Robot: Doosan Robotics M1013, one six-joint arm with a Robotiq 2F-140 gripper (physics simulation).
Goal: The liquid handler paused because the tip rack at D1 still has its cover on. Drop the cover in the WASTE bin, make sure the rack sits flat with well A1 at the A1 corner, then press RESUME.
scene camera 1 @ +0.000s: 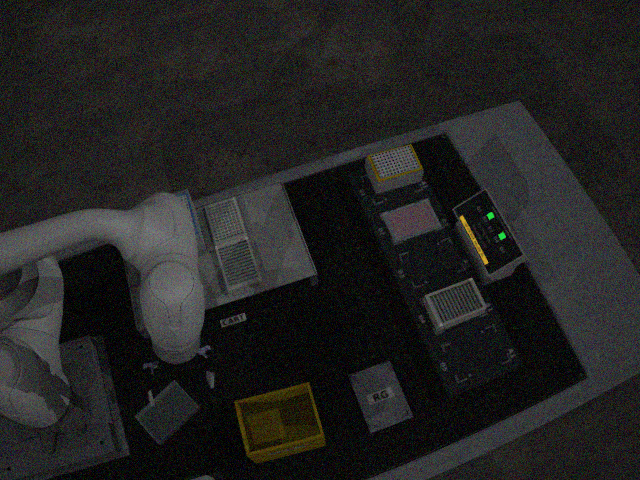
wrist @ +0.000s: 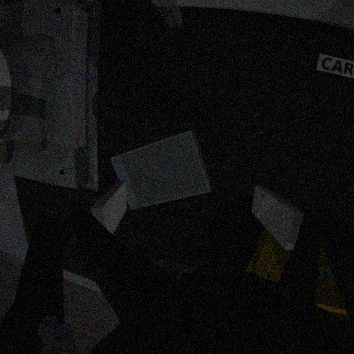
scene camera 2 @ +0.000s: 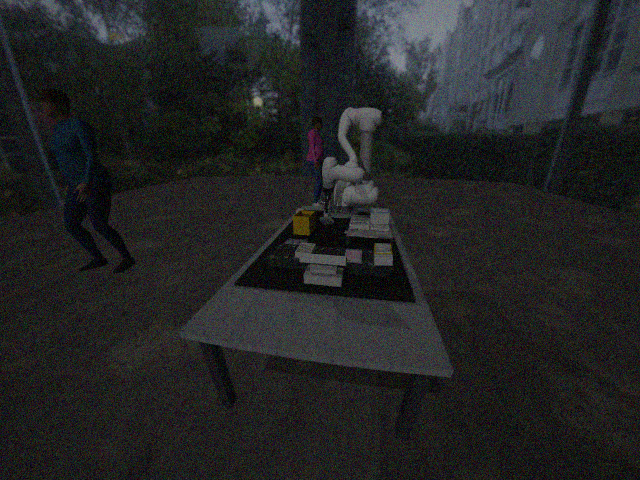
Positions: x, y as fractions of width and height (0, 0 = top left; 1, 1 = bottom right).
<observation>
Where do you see a pink-topped rack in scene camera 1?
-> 0.65, 0.46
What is my gripper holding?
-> Nothing.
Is my gripper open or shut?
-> Open.
</observation>
